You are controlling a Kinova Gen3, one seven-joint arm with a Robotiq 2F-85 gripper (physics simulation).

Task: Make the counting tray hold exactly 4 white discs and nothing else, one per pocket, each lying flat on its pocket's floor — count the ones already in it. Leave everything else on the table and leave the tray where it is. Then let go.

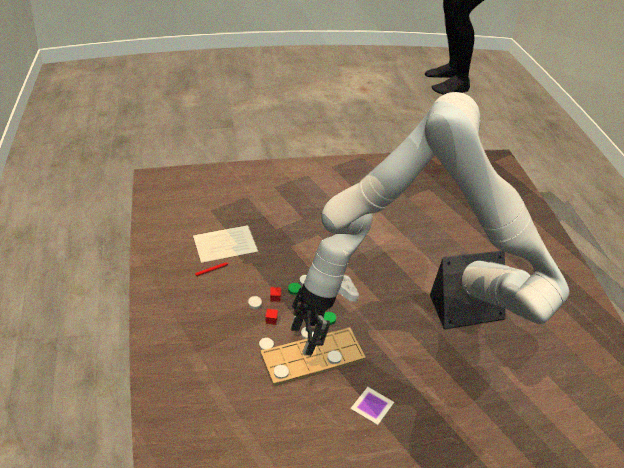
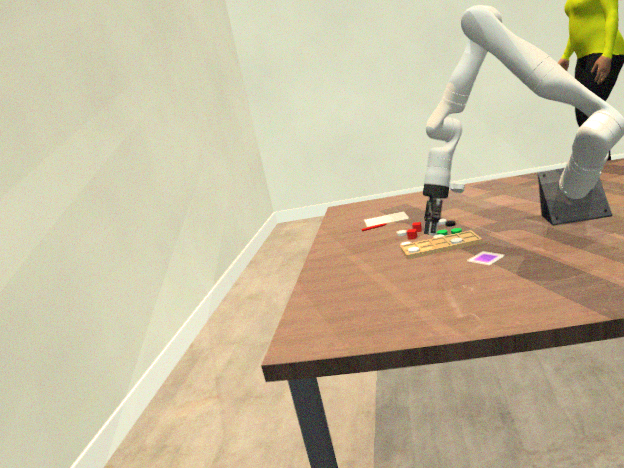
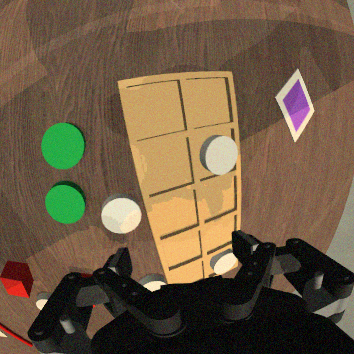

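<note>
The tan counting tray (image 1: 355, 338) (image 2: 473, 236) (image 3: 157, 112) has two rows of pockets. Two white discs lie in it in the same row: one (image 1: 334, 357) (image 2: 456, 240) (image 3: 220, 155) in the second pocket from one end, the other (image 1: 281, 371) (image 2: 413, 249) (image 3: 225, 262) in the pocket at the opposite end. Outside, one white disc (image 3: 121, 215) lies beside the tray's long edge, another (image 1: 266, 343) (image 3: 154, 285) by its corner, and a third (image 1: 255, 302) (image 2: 401, 232) farther off. My gripper (image 1: 303, 338) (image 2: 430, 231) (image 3: 181, 250) is open and empty, above the tray's back edge.
Green discs (image 1: 294, 288) (image 1: 329, 317) (image 3: 63, 145) (image 3: 65, 203), red cubes (image 1: 275, 294) (image 1: 271, 316) and a black disc (image 2: 450, 223) lie behind the tray. A purple card (image 1: 372, 405) (image 3: 296, 105) lies in front. A paper (image 1: 221, 244) and red pen (image 1: 211, 269) lie farther back.
</note>
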